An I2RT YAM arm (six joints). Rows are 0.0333 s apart.
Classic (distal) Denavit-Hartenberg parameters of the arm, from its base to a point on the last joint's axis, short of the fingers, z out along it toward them. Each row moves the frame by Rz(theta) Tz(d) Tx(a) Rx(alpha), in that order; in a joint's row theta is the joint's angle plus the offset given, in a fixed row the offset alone. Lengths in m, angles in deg.
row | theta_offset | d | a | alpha
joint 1 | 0 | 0.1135 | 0.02 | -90
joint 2 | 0 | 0 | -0.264 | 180
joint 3 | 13.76 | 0 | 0.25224 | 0
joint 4 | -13.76 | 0 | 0.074 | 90
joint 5 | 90 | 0 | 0 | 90
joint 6 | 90 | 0.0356 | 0 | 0
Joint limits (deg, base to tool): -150..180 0..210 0..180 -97..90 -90..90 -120..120
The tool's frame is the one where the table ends.
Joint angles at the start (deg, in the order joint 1, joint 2, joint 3, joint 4, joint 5, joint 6): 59.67, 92.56, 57.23, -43.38, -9.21, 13.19
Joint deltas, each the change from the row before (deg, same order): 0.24, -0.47, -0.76, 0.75, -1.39, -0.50; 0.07, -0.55, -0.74, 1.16, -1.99, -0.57; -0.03, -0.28, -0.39, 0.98, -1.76, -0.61; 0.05, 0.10, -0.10, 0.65, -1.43, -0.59; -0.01, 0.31, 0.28, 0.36, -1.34, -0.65; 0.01, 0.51, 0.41, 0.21, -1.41, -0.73; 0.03, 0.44, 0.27, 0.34, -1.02, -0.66; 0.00, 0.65, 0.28, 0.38, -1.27, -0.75; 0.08, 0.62, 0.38, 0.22, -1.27, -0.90; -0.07, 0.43, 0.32, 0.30, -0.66, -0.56; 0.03, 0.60, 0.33, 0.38, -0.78, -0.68
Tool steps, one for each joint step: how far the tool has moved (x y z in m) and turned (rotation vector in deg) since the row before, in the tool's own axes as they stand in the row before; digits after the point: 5 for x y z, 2 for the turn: 0.00235, 0.00146, 0.00073, -1.49, -0.08, -0.81; 0.00141, 0.00128, 0.00013, -2.16, -0.48, -0.83; 0.00007, 0.00094, 0.00002, -1.89, -0.48, -0.78; -0.00057, 0.00106, 0.00085, -1.50, -0.13, -0.75; -0.00176, 0.00100, 0.00045, -1.37, -0.07, -0.73; -0.00205, 0.00101, 0.00097, -1.41, 0.14, -0.77; -0.00171, 0.00070, 0.00117, -1.04, 0.02, -0.74; -0.00185, 0.00034, 0.00206, -1.26, 0.18, -0.75; -0.00191, 0.00084, 0.00175, -1.27, 0.22, -0.96; -0.00197, -0.00006, 0.00081, -0.66, -0.12, -0.57; -0.00206, 0.00016, 0.00176, -0.79, 0.00, -0.75
